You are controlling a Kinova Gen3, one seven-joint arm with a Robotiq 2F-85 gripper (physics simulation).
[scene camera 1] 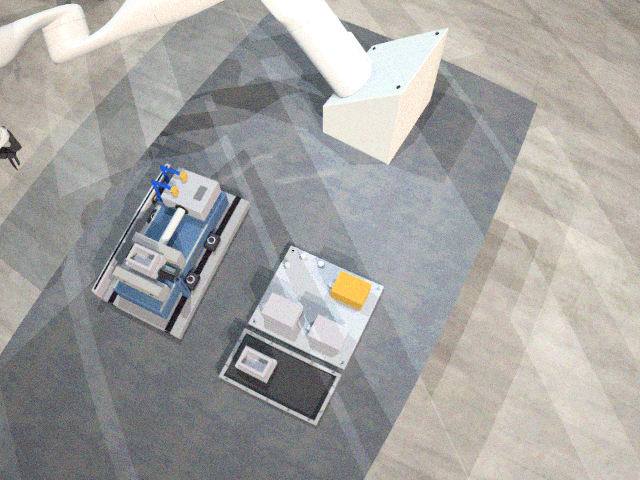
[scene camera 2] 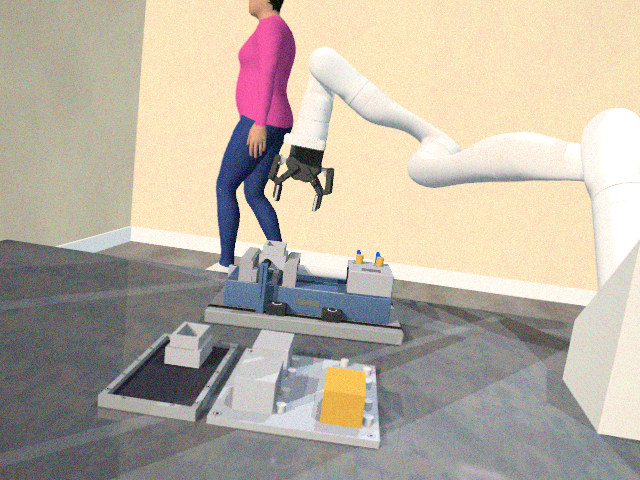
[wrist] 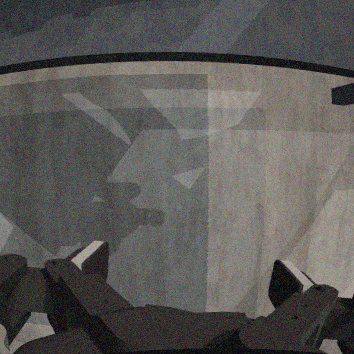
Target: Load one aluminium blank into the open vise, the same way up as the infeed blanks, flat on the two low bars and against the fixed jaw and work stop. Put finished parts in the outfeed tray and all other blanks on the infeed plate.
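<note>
My gripper [scene camera 1: 14, 164] [scene camera 2: 296, 204] [wrist: 190, 270] is open and empty, high up, at the left edge in scene camera 1. The blue vise [scene camera 1: 191, 242] [scene camera 2: 336, 304] holds a grey part [scene camera 1: 135, 264] [scene camera 2: 273, 249] with a pocket on top between its two jaws; whether both jaws touch it I cannot tell, and the low bars are hidden. Two plain grey blanks [scene camera 1: 282, 311] [scene camera 1: 328, 333] [scene camera 2: 255, 384] [scene camera 2: 276, 342] stand on the infeed plate [scene camera 1: 305, 279] [scene camera 2: 294, 426]. A pocketed part [scene camera 1: 258, 372] [scene camera 2: 187, 355] sits in the outfeed tray [scene camera 1: 268, 399] [scene camera 2: 147, 410].
An orange block [scene camera 1: 351, 291] [scene camera 2: 342, 397] stands on the infeed plate near small pegs. Blue-and-yellow fittings sit on the grey box [scene camera 1: 206, 198] [scene camera 2: 369, 281] at the vise's end. A person in pink [scene camera 2: 268, 72] stands behind the vise, beside the arm in scene camera 2.
</note>
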